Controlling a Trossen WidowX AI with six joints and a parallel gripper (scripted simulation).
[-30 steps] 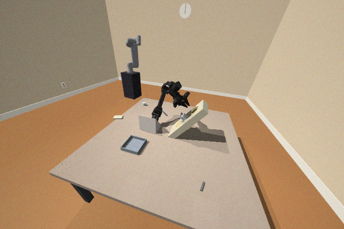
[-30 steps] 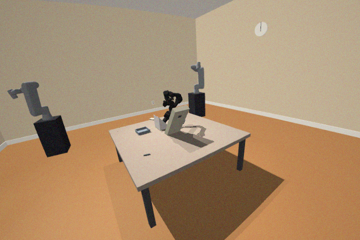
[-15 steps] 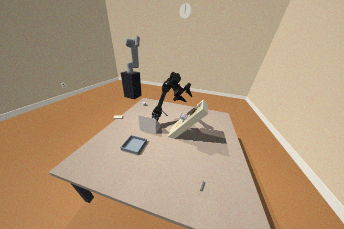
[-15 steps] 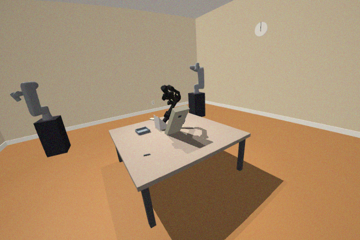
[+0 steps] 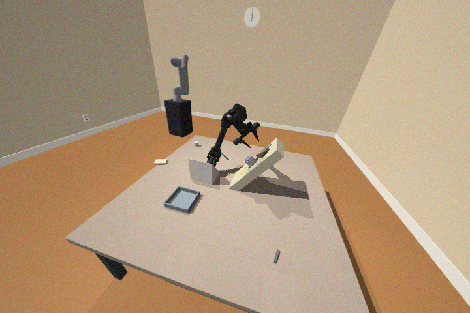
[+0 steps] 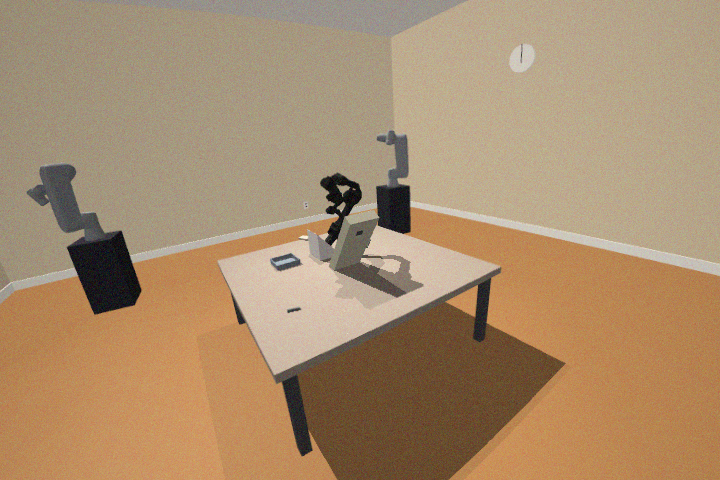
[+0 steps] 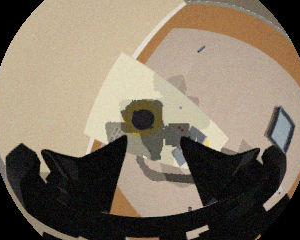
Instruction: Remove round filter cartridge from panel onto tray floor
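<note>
Right now my gripper tip is 10 mm past the filter cartridge and 120 mm above it. Round my gripper tip: small dark grey stick: 260 mm ahead, 410 mm to the right, 330 mm below; blue-grey tray: 320 mm behind, 310 mm to the right, 320 mm below; small white cylinder: 670 mm behind, 350 mm to the left, 310 mm below.
</note>
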